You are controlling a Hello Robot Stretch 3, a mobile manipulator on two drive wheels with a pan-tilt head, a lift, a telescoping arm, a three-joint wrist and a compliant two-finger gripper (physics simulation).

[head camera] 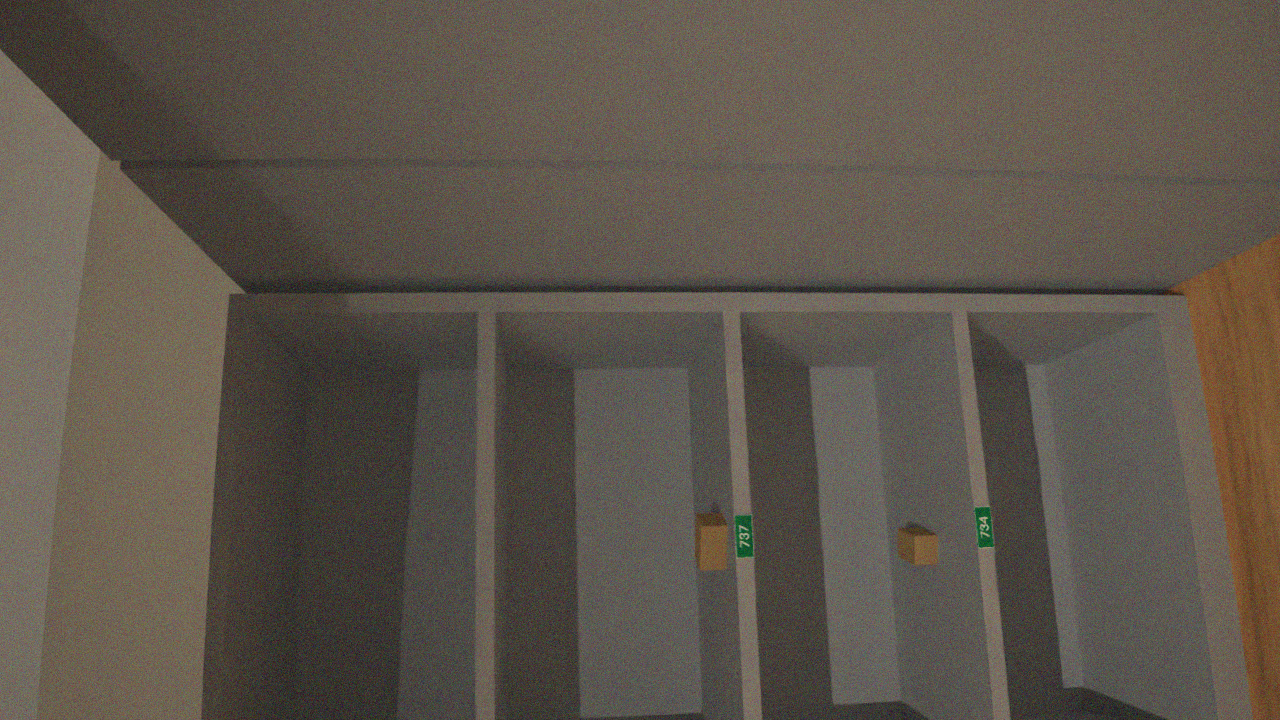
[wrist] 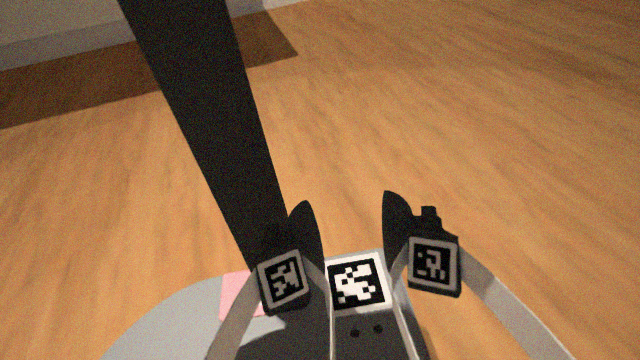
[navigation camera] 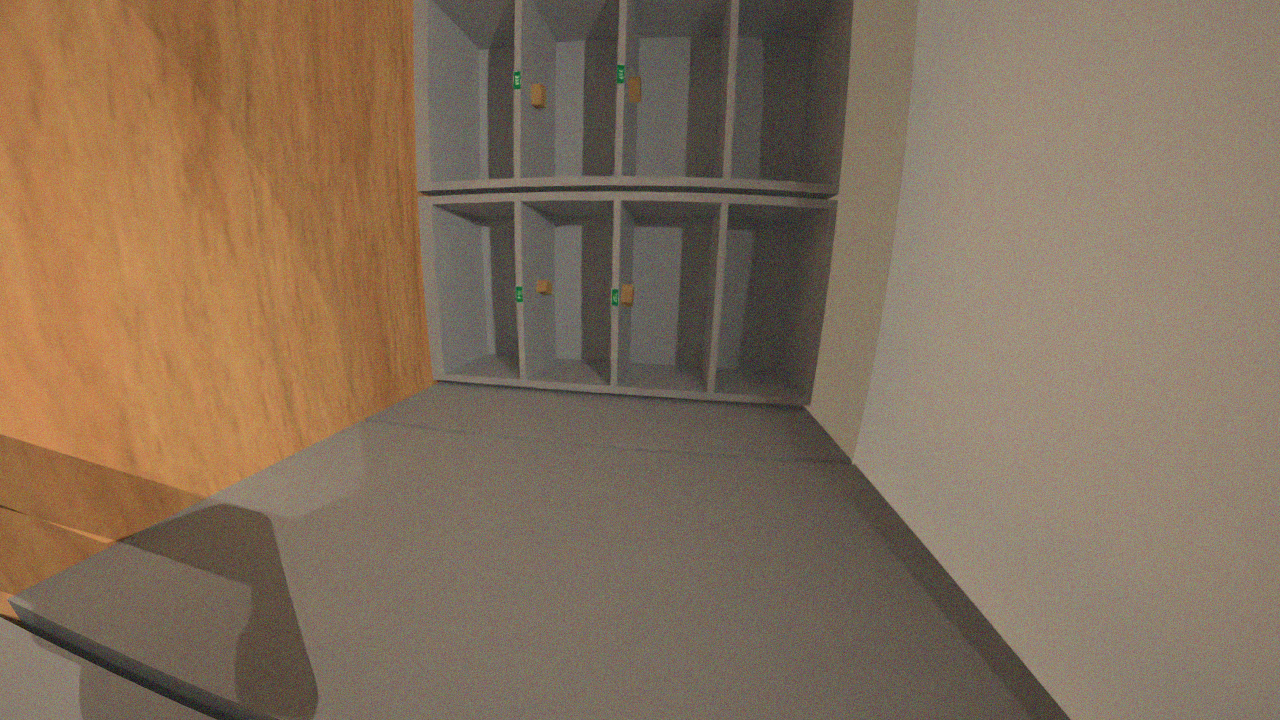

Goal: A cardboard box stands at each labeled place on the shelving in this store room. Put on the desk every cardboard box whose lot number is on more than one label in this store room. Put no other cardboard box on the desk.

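Frame: origin at the robot's base, x ahead, y left, z up, level; centimetres.
Seen in the pictures: gripper, fingertip midpoint: (wrist: 348,222).
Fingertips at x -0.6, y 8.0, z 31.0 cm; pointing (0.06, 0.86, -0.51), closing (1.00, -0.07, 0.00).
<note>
A point is followed by its place in that frame.
In the head view, turned on its side, a cardboard box (head camera: 713,544) {x 171.0, y 27.7, z 101.7 cm} (navigation camera: 627,294) {x 171.0, y 27.8, z 101.9 cm} stands on a shelf above the green label 737 (head camera: 744,535) {x 163.6, y 25.0, z 97.4 cm} (navigation camera: 614,297) {x 163.5, y 25.2, z 97.2 cm}. A smaller-looking cardboard box (head camera: 920,547) {x 180.6, y 31.5, z 57.1 cm} (navigation camera: 543,287) {x 180.5, y 31.2, z 56.9 cm} stands one shelf lower, above the label 734 (head camera: 984,527) {x 163.4, y 25.2, z 51.7 cm} (navigation camera: 519,293) {x 163.4, y 25.6, z 51.9 cm}. In the navigation view, two more cardboard boxes, one (navigation camera: 634,88) {x 156.3, y 119.3, z 101.8 cm} higher and one (navigation camera: 537,94) {x 156.4, y 118.4, z 56.4 cm} lower, stand in the adjoining unit; their labels are too small to read. No lot numbers are readable. The desk does not show. My gripper (wrist: 348,222) {x -0.6, y 8.0, z 31.0 cm} is open and empty above the wood floor, away from the shelving.
The grey shelving (head camera: 732,402) {x 168.6, y 1.3, z 98.2 cm} (navigation camera: 617,340) {x 167.8, y 6.0, z 98.9 cm} has several compartments. A large grey panel (head camera: 716,232) (navigation camera: 581,537) runs toward it. The wood floor (head camera: 1253,447) {x 155.4, y 11.3, z 0.1 cm} (navigation camera: 223,268) {x 77.1, y 20.4, z 0.0 cm} (wrist: 500,150) {x 34.8, y 45.5, z 0.0 cm} lies beside them. A dark post (wrist: 210,125) rises beside the gripper, near my grey base (wrist: 165,320) {x -18.5, y 12.7, z 16.0 cm}.
</note>
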